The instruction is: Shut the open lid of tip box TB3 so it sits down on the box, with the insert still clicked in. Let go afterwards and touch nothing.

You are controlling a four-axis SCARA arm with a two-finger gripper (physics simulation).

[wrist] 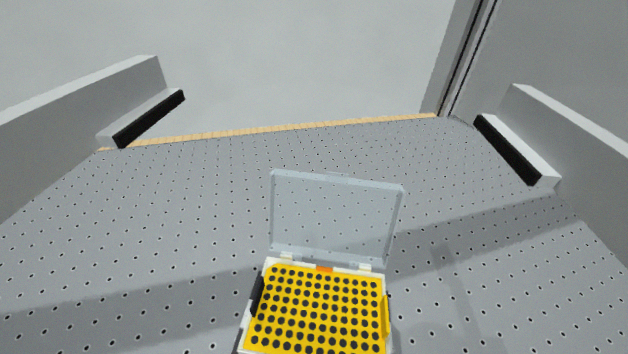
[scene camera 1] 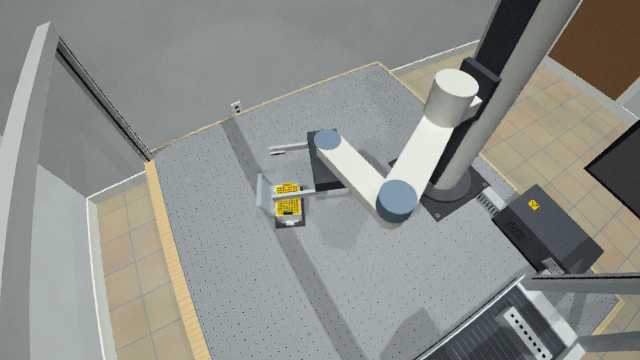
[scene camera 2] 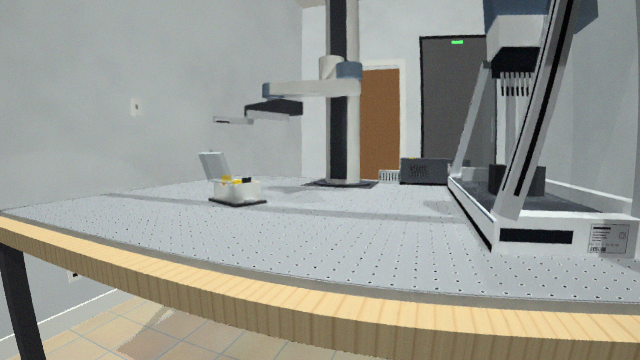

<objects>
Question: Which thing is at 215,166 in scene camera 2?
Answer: A clear lid.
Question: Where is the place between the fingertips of the gripper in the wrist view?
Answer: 328,87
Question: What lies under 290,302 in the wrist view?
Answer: A yellow insert.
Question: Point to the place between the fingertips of the gripper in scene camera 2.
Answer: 229,116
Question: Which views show the gripper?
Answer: The wrist view, scene camera 1 and scene camera 2: all of them.
</objects>
